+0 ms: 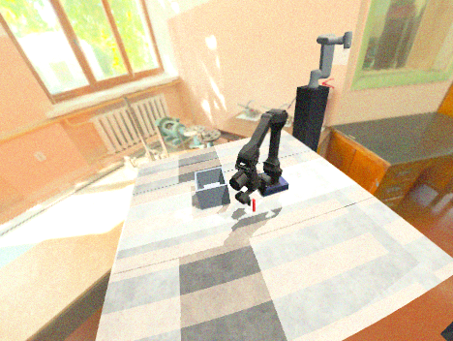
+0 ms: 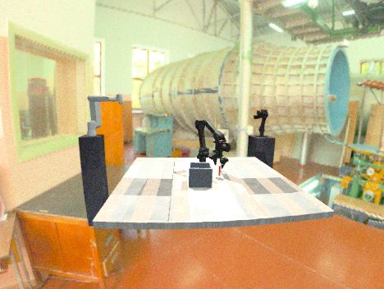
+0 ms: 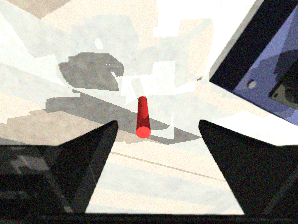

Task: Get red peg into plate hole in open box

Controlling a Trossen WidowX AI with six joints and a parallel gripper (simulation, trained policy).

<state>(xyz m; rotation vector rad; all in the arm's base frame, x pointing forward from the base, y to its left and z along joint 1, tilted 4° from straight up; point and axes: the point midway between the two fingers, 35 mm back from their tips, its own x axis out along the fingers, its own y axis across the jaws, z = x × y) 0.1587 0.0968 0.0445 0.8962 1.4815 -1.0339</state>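
Right now my gripper tip is 2 cm short of the red peg and 3 cm above it. Also, from my gripper tip: light plate: 17 cm ahead, 19 cm to the right, 2 cm below.
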